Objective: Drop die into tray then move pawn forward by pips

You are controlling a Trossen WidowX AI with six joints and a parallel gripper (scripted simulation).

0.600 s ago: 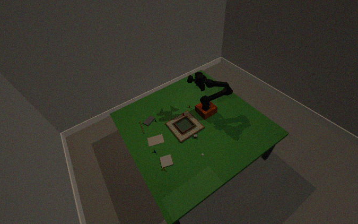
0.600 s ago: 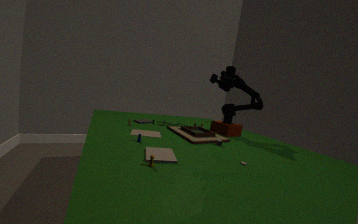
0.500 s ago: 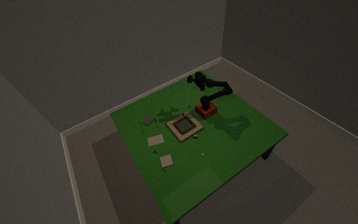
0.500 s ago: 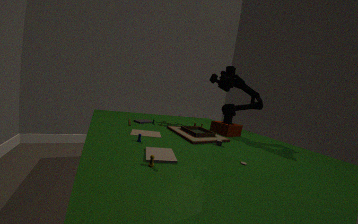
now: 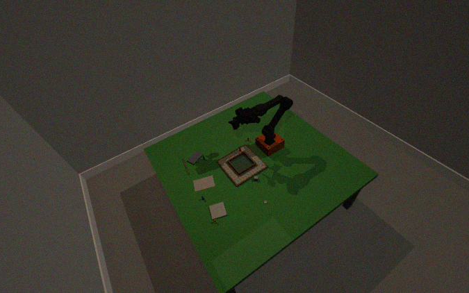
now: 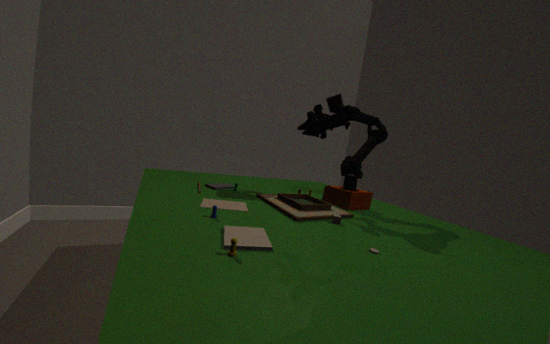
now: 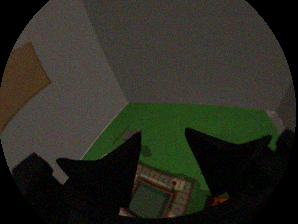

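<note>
My gripper tip is now 8 cm short of the white die, 33 cm to the right of it and 30 cm above it. Also, from my gripper tip: dark dice tray (6 cm ahead, 16 cm to the left, 31 cm below); thin stick (39 cm ahead, 14 cm to the right, 31 cm below); grey card (29 cm ahead, 16 cm to the right, 31 cm below).
</note>
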